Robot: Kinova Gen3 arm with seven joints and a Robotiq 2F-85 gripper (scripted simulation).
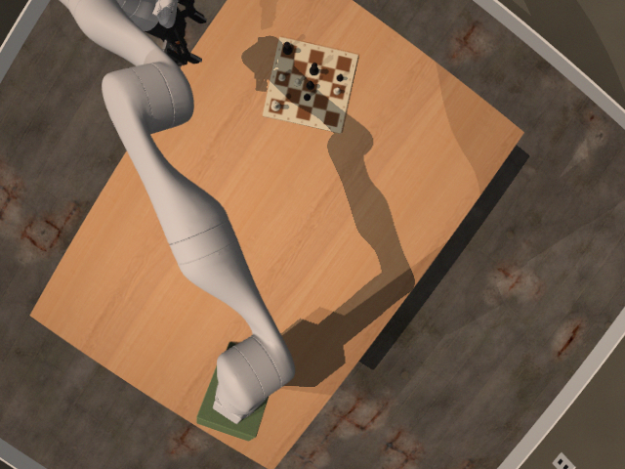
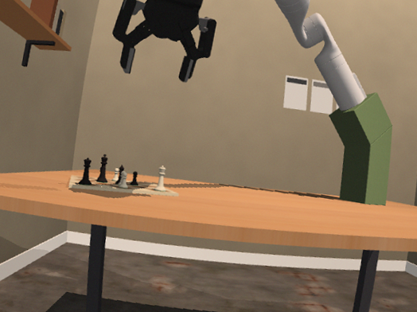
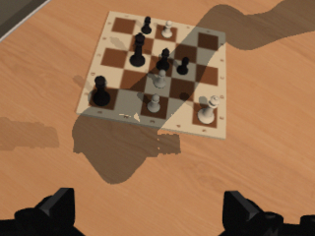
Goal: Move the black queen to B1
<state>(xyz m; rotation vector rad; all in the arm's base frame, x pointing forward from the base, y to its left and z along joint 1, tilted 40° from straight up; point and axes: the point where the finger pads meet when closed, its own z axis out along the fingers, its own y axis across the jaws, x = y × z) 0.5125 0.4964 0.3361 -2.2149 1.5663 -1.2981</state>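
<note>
The black queen lies 150 mm ahead of my hand, 130 mm to the right of it and 170 mm below it. From my hand the other things lie so: tall white piece 10 mm ahead, 200 mm to the right, 170 mm below; then chessboard 110 mm ahead, 230 mm to the right, 200 mm below; then black bishop 110 mm ahead, 230 mm to the right, 170 mm below.
</note>
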